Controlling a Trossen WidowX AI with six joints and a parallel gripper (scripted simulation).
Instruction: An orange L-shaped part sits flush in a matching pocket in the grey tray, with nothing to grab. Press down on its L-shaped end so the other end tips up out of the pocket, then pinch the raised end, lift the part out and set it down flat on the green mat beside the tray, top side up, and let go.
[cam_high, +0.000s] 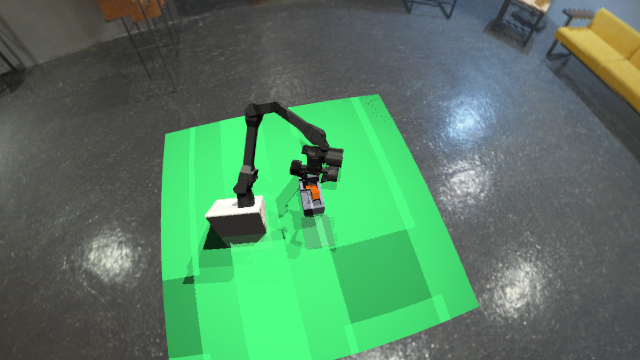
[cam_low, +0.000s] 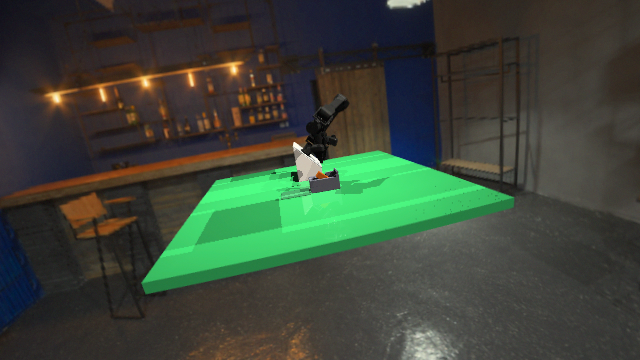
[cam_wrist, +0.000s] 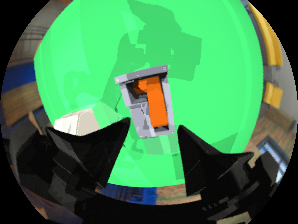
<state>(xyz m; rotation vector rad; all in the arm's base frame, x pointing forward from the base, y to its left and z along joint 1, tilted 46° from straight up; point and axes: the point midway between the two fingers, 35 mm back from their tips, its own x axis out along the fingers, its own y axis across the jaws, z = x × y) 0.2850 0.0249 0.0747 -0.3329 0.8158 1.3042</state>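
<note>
Now: the orange L-shaped part 100 mm below my gripper tip, 10 mm to the left of it and 10 mm behind it.
</note>
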